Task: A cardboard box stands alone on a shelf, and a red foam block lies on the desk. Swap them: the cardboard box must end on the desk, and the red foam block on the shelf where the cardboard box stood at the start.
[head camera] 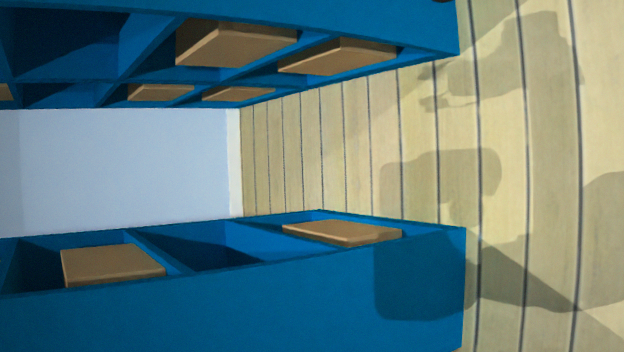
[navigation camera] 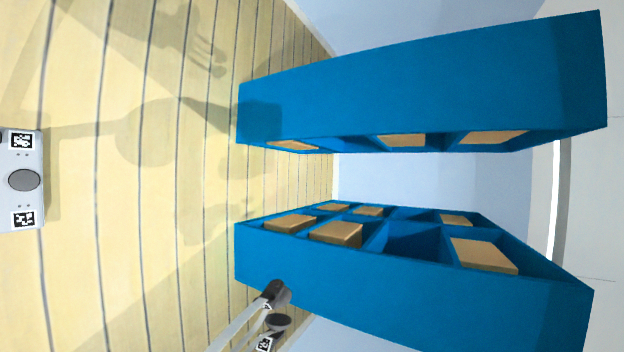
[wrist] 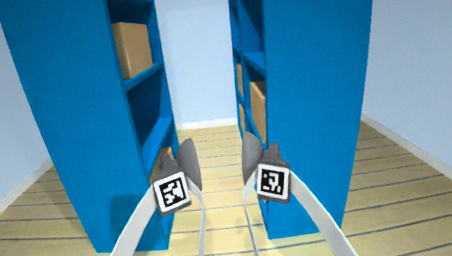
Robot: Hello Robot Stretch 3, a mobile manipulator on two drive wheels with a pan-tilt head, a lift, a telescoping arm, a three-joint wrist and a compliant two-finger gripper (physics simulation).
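Pixels of known places: gripper, between the fingertips: point(navigation camera: 284, 300) point(wrist: 220, 153); robot's base, origin of its link: point(navigation camera: 23, 178).
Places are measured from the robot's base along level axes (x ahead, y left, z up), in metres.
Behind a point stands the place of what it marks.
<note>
Several cardboard boxes stand in the compartments of two blue shelf units; I cannot tell which is the task's. In the left unit point(head camera: 250, 310) @(x 1.045, y 0.350, z 0.839 m) point(navigation camera: 410, 90) @(x 1.046, y 0.443, z 1.193 m) point(wrist: 55, 100) @(x 1.049, y 0.560, z 0.972 m), a box point(head camera: 342, 232) @(x 1.403, y 0.256, z 0.280 m) point(navigation camera: 292, 145) @(x 1.436, y 0.255, z 0.250 m) is in the lowest compartment, and another box point(head camera: 112, 265) @(x 1.353, y 0.256, z 1.123 m) point(navigation camera: 401, 140) @(x 1.401, y 0.256, z 1.120 m) point(wrist: 134, 50) @(x 1.367, y 0.256, z 1.119 m) is above an empty compartment. The right unit point(head camera: 360, 15) @(x 1.032, y -0.429, z 0.457 m) point(navigation camera: 350, 280) @(x 1.030, y -0.541, z 0.931 m) point(wrist: 320, 100) @(x 1.028, y -0.612, z 0.842 m) holds a box point(head camera: 235, 47) @(x 1.389, y -0.394, z 0.691 m) point(navigation camera: 336, 233) @(x 1.330, y -0.393, z 0.717 m) point(wrist: 258, 110) @(x 1.381, y -0.394, z 0.699 m) in its second compartment from the floor. My gripper point(navigation camera: 278, 309) @(x 0.248, y -0.146, z 1.072 m) point(wrist: 220, 153) @(x 0.248, y -0.146, z 1.072 m) is open and empty, in front of the units. The red foam block and desk do not show.
An aisle of plank floor point(wrist: 217, 145) @(x 2.345, y -0.111, z 0.001 m) runs between the two units to a pale back wall point(head camera: 125, 165) @(x 2.905, y -0.046, z 0.790 m) point(wrist: 197, 65) @(x 2.905, y 0.027, z 0.805 m). Part of my base point(navigation camera: 24, 200) @(x 0.002, y -0.067, z 0.159 m) shows at the left edge of the navigation view. Shadows lie on the floor and the left unit's side.
</note>
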